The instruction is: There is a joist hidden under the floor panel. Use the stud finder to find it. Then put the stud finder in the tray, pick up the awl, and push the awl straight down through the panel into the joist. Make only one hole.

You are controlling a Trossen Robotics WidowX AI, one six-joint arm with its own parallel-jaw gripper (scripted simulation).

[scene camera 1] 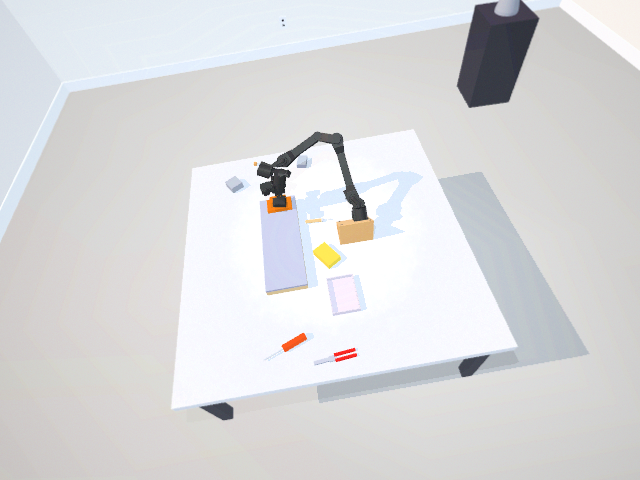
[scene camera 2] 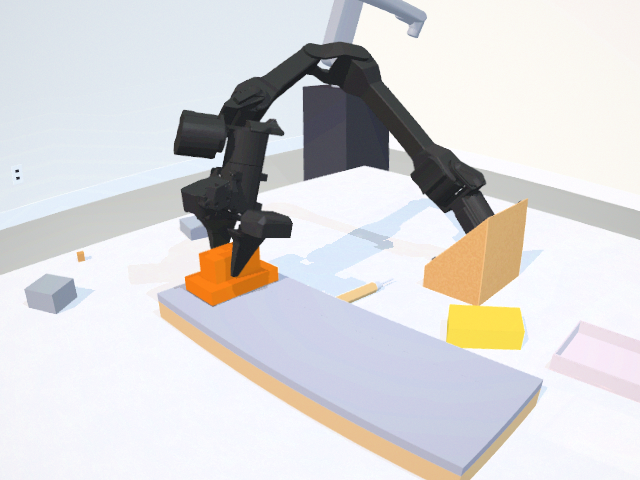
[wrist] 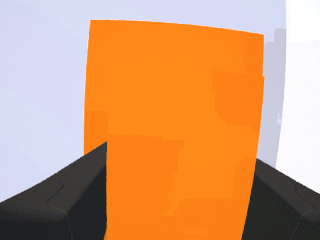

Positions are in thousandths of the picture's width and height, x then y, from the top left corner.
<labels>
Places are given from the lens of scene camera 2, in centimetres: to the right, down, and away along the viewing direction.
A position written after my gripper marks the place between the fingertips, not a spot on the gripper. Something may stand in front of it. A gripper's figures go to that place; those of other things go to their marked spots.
my gripper (scene camera 2: 352,568): -13, 5, 79
orange stud finder (scene camera 2: 335,593): -14, 6, 76
yellow block (scene camera 2: 759,682): 22, 12, 69
</labels>
